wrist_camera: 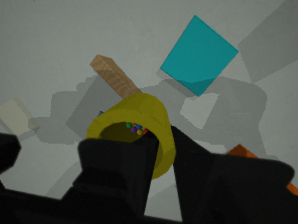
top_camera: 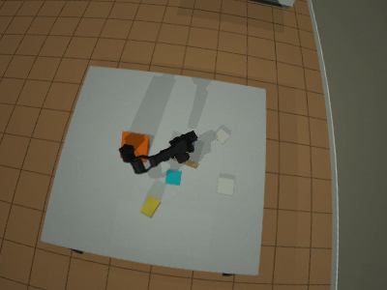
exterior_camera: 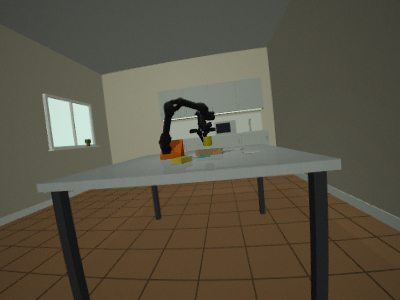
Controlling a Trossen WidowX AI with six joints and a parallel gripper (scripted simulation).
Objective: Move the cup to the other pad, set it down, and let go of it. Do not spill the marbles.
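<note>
Now: gripper tip 11 cm above the teal pad and 9 cm to the left of it. Round my gripper tip: wooden bar (9 cm below, 3 cm ahead, 2 cm to the left); blue pad (13 cm to the left, 11 cm below, 5 cm ahead); yellow cup (2 cm to the left, 2 cm ahead).
</note>
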